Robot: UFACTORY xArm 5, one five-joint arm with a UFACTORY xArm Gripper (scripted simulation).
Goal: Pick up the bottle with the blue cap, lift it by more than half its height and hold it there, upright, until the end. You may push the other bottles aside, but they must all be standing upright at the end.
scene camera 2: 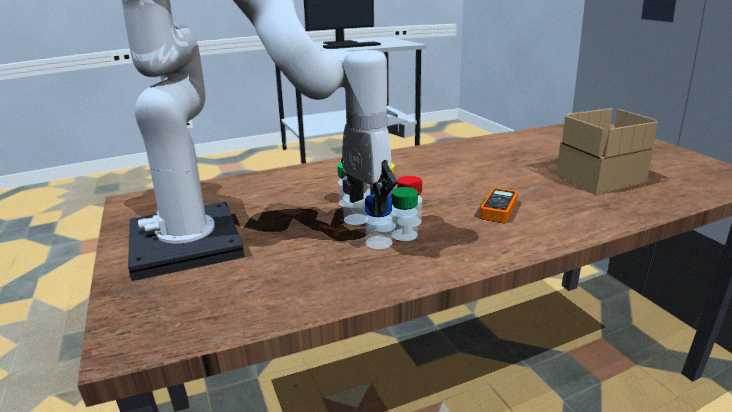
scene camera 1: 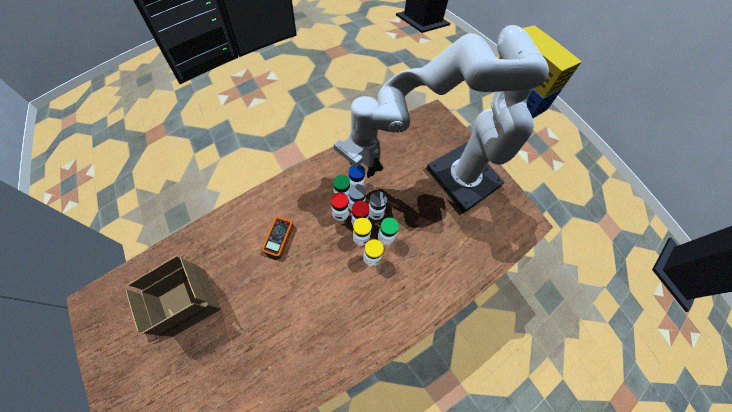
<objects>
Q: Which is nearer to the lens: the blue-capped bottle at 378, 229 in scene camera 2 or the cardboard box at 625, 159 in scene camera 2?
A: The blue-capped bottle.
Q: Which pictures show the cardboard box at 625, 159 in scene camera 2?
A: Scene camera 2 and scene camera 1: all of them.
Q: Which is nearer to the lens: the cardboard box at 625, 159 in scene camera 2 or the green-capped bottle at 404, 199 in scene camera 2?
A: The green-capped bottle.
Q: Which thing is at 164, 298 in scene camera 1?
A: A cardboard box.
</objects>
